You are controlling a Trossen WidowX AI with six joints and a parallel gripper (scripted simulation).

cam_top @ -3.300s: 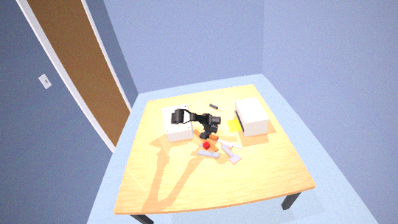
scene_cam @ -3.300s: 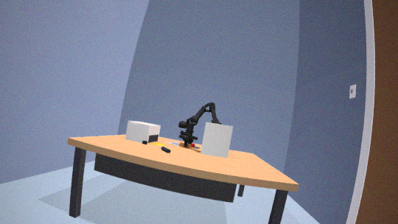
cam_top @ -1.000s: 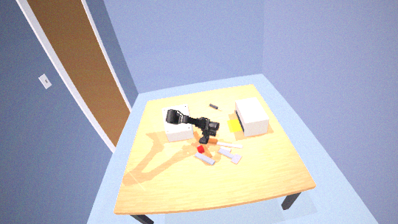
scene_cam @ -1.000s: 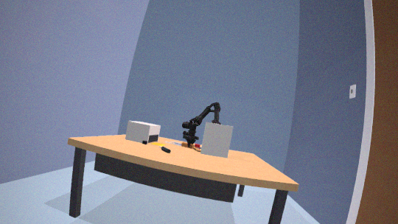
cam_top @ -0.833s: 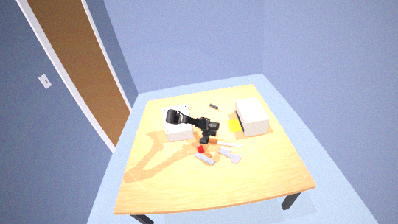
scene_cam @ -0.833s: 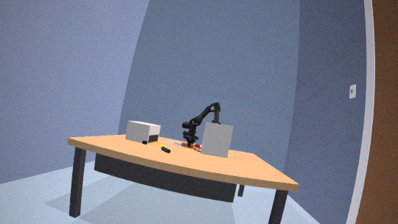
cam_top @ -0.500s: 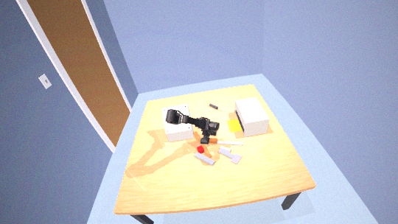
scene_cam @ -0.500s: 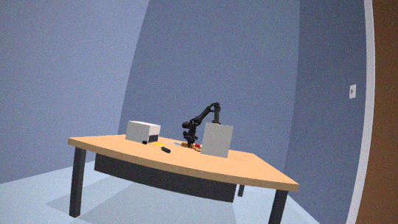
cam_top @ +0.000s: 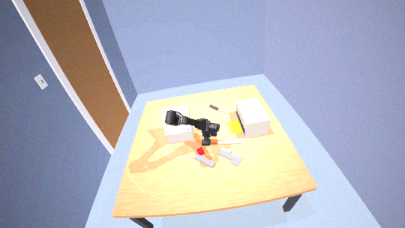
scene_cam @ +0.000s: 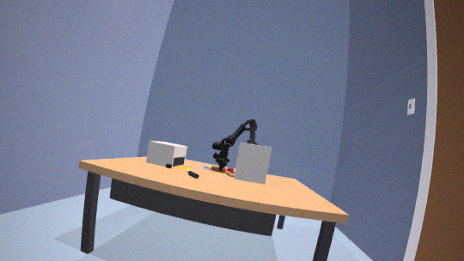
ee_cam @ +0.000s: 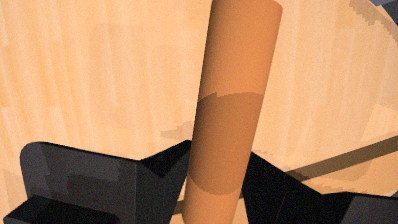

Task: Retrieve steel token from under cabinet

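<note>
Right now my gripper tip is 5 cm past the wooden stick and 1 cm to the left of it. The rest, counted from my gripper tip: grey bar (16 cm to the right, 6 cm behind); then red cube (8 cm to the right, 7 cm behind, 1 cm above); then t-shaped tool (19 cm to the right, 13 cm ahead).
</note>
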